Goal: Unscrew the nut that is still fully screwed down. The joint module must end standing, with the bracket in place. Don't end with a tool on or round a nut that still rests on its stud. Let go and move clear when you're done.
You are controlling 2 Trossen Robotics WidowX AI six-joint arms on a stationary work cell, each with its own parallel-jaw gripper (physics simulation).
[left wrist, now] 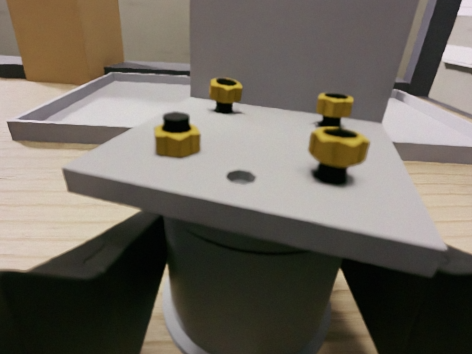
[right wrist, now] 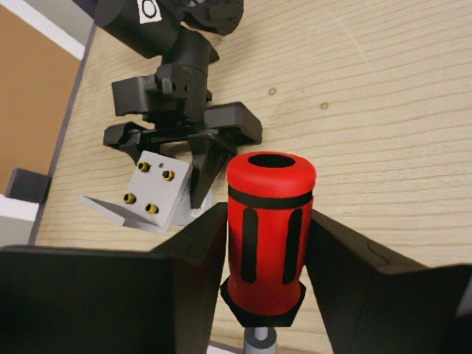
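Observation:
The grey joint module stands upright with the grey bracket on top. In the left wrist view the front-left yellow nut sits down against the bracket, its black stud poking out above. Three other nuts, front right, back left and back right, sit raised at their stud tops. My left gripper is shut on the module's body below the bracket plate. My right gripper is shut on a red-handled nut driver, away from the nuts; its tip is out of view.
A light grey tray lies behind the module, and its rim also shows on the right. A brown box stands at the back left. The left arm reaches down to the module in the right wrist view.

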